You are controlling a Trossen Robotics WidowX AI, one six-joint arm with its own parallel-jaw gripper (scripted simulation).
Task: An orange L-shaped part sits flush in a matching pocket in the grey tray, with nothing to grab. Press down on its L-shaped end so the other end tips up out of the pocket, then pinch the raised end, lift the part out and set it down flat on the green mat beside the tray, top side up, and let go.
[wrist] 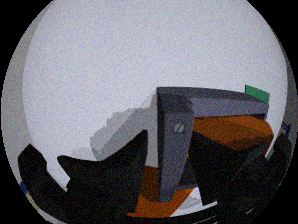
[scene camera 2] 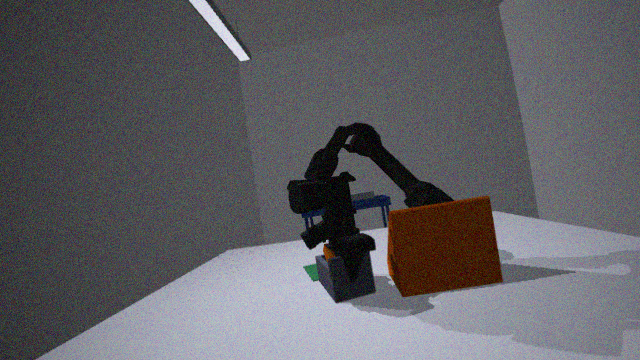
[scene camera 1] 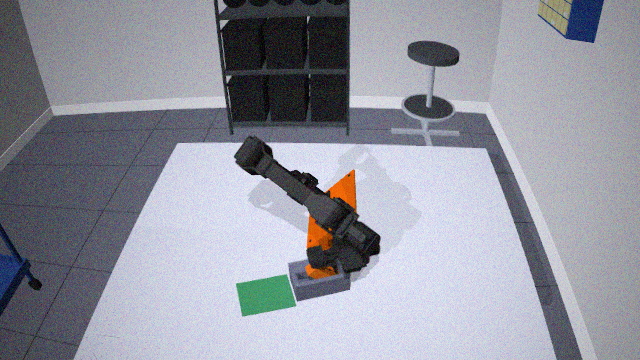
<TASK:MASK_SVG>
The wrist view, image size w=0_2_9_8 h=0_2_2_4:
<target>my gripper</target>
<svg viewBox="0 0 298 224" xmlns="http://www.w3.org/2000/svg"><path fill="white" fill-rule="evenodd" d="M17 157L21 179L35 204L65 224L250 224L269 204L279 188L279 183L285 177L291 159L291 143L285 133L281 132L275 139L274 153L267 161L263 156L267 141L261 141L241 151L234 151L208 139L200 132L192 131L188 156L200 188L198 192L201 194L202 206L214 201L218 204L177 217L145 218L126 214L136 213L140 197L142 175L149 149L146 129L112 156L106 157L106 160L89 161L64 155L57 156L61 168L69 176L67 192L49 175L43 153L31 144L28 144Z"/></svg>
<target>orange L-shaped part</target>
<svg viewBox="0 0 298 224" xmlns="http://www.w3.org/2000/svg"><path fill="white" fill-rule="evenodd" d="M194 117L193 131L200 132L201 135L208 137L208 139L216 141L216 143L223 145L223 147L234 149L234 151L241 151L241 149L250 148L251 145L259 144L261 141L267 141L267 147L265 152L263 152L263 156L266 156L267 149L270 148L271 140L274 137L270 124L262 119L257 119L257 117L249 115Z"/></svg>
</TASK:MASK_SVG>
